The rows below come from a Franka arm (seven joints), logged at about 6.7 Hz.
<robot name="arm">
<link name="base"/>
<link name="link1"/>
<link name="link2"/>
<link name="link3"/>
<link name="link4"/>
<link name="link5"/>
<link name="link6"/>
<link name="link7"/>
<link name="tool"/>
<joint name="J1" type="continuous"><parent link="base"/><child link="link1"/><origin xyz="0 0 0.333" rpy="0 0 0"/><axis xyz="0 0 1"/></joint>
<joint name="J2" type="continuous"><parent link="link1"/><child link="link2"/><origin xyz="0 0 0" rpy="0 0 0"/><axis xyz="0 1 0"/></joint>
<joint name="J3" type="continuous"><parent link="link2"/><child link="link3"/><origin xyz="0 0 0.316" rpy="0 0 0"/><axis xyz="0 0 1"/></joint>
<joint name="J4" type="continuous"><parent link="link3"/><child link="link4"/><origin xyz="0.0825 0 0" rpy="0 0 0"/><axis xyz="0 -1 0"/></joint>
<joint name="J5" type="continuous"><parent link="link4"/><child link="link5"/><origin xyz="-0.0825 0 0.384" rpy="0 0 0"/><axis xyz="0 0 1"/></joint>
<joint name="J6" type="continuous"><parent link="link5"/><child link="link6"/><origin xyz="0 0 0" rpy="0 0 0"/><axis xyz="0 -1 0"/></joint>
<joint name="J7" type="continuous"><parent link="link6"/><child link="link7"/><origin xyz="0.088 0 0" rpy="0 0 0"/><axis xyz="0 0 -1"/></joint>
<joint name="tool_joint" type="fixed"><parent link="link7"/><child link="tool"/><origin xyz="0 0 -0.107" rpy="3.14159 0 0"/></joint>
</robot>
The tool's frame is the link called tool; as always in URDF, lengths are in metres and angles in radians. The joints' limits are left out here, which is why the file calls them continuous.
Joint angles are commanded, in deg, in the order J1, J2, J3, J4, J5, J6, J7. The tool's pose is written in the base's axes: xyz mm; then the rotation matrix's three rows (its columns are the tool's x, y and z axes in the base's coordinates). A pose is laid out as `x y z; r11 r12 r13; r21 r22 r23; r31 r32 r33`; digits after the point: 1 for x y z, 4 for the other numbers.
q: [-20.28, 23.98, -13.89, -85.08, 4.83, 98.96, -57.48]
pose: 563.2 -345.8 426.3; 0.9140 0.3792 -0.1443; 0.3925 -0.9164 0.0781; -0.1026 -0.1280 -0.9865
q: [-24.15, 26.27, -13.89, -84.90, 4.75, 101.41, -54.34]
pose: 546.1 -387.7 404.7; 0.9537 0.2661 -0.1401; 0.2782 -0.9576 0.0745; -0.1143 -0.1100 -0.9873
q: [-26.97, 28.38, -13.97, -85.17, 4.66, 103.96, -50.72]
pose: 531.0 -418.9 381.4; 0.9775 0.1572 -0.1404; 0.1682 -0.9833 0.0701; -0.1270 -0.0922 -0.9876
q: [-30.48, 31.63, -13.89, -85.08, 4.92, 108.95, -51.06]
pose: 514.6 -457.9 350.4; 0.9871 0.1073 -0.1187; 0.1137 -0.9923 0.0486; -0.1126 -0.0615 -0.9917
